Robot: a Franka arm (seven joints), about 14 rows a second.
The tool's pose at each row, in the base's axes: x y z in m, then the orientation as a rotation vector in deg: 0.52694 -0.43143 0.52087 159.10 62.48 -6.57; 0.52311 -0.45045 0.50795 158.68 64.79 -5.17; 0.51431 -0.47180 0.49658 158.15 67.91 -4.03; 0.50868 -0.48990 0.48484 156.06 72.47 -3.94; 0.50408 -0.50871 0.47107 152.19 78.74 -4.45; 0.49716 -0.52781 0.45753 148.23 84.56 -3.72; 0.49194 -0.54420 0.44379 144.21 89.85 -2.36; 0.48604 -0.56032 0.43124 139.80 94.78 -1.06; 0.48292 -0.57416 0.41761 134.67 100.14 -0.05; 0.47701 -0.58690 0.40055 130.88 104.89 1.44; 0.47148 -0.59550 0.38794 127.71 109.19 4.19; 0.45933 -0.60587 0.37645 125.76 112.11 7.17; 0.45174 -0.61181 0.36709 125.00 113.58 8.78
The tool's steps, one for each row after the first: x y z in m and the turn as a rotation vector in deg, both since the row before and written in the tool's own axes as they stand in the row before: -0.01388 0.00963 0.01606 -0.05 1.12 -1.47; -0.01977 0.00759 0.01463 0.23 1.09 -2.01; -0.01574 0.00699 0.01416 -0.23 0.21 -3.32; -0.01584 0.00703 0.01625 -0.74 -0.36 -4.87; -0.01788 0.00376 0.01620 -1.13 0.34 -4.61; -0.01500 0.00207 0.01598 -1.38 0.66 -4.32; -0.01549 -0.00002 0.01457 -1.59 0.48 -4.29; -0.01228 0.00000 0.01537 -1.58 0.33 -4.87; -0.01166 -0.00500 0.01810 -0.94 1.10 -4.00; -0.00806 -0.00580 0.01285 -1.11 1.98 -3.40; -0.01106 -0.01249 0.01044 -1.00 2.09 -2.12; -0.00616 -0.00867 0.00821 -0.38 1.23 -0.95
